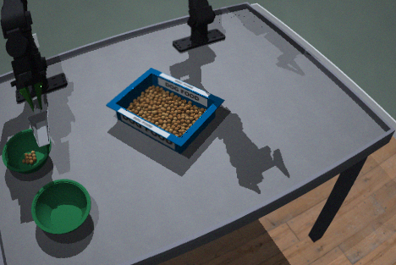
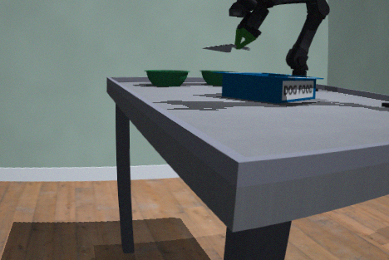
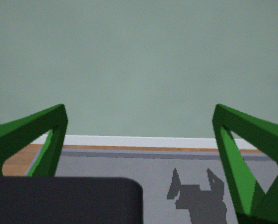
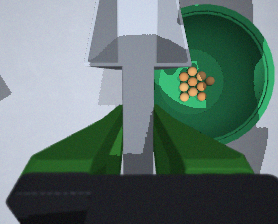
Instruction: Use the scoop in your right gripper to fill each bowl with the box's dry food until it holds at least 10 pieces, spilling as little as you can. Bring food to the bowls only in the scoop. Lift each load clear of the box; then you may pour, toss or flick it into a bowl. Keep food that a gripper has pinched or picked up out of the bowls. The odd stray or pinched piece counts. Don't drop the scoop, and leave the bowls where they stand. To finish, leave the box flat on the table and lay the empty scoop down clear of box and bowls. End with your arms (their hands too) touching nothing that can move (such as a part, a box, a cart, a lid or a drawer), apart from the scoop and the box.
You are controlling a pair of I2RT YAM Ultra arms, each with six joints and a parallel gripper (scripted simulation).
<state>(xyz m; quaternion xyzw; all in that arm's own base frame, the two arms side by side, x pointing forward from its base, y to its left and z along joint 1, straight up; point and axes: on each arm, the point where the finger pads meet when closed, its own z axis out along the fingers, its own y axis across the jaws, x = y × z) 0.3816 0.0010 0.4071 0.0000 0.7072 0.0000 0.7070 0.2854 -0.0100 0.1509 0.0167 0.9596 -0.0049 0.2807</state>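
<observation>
My right hand is 5 cm short of the grey scoop and 1 cm above it. From my right hand the other things lie so: box: 36 cm to the left, 11 cm below, 5 cm ahead.
</observation>
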